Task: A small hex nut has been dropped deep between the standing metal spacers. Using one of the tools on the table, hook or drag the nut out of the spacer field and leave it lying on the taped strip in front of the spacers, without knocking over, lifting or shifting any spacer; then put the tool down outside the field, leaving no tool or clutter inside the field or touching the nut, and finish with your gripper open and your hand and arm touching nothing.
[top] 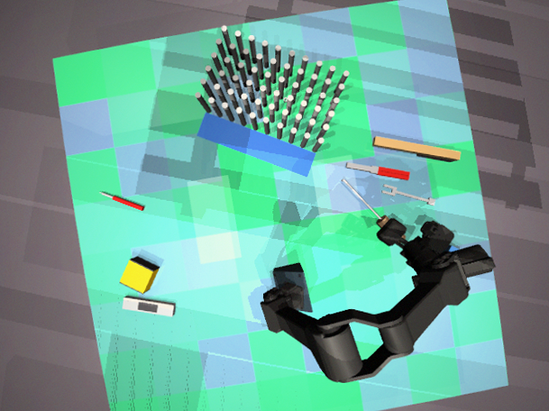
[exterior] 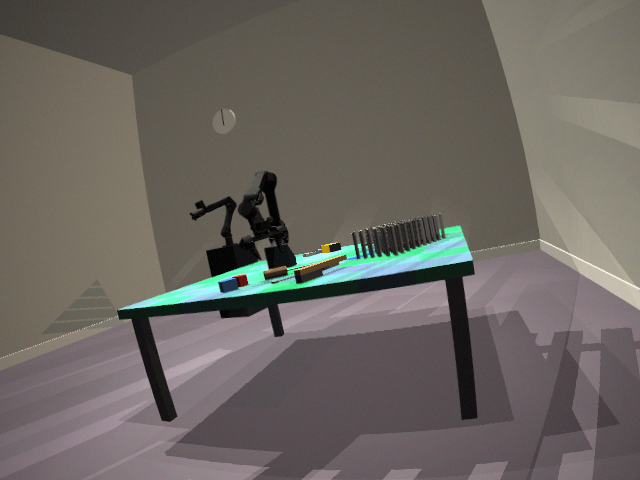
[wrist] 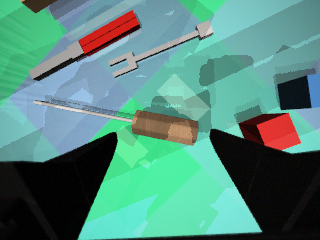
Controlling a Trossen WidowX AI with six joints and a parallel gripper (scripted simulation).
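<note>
My gripper tip is now 80 mm short of the wire hook tool, 70 mm to the right of it and 70 mm above it. From my gripper tip the other things lie so: red block: 110 mm to the right, 90 mm behind, 60 mm below; then grey fork tool: 110 mm ahead, 80 mm below, 70 mm to the right; then blue cube: 190 mm to the right, 80 mm behind, 60 mm below.
</note>
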